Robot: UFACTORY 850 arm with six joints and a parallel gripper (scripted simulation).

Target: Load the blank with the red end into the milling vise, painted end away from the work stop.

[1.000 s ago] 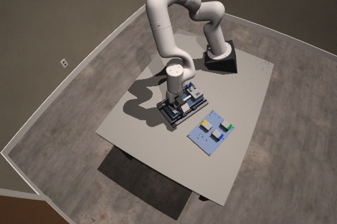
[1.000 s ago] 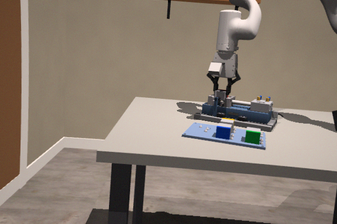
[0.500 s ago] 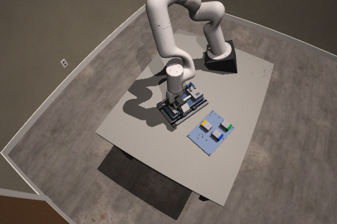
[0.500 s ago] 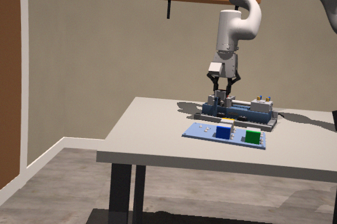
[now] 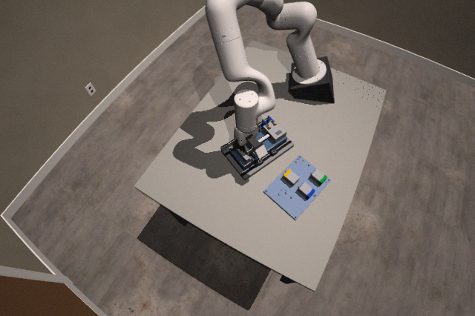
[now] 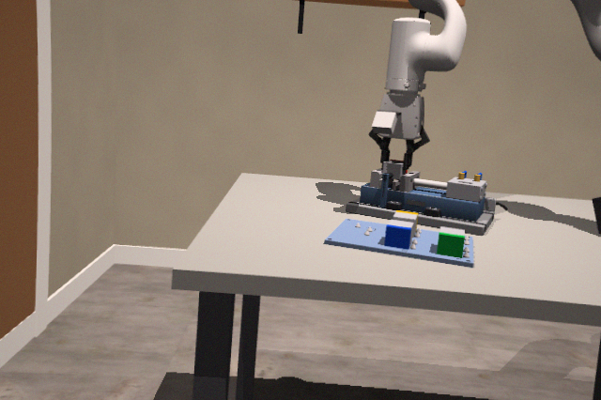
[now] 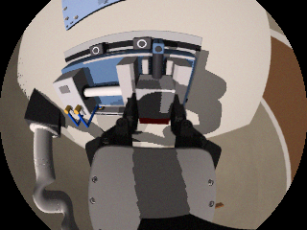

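The red-ended blank is 2 cm below my hand. Round my hand: hose block 14 cm behind, 9 cm to the left, 4 cm below; then milling vise 8 cm below, 6 cm behind, 4 cm to the left; then fixed jaw 5 cm below, 3 cm ahead, 2 cm to the right.
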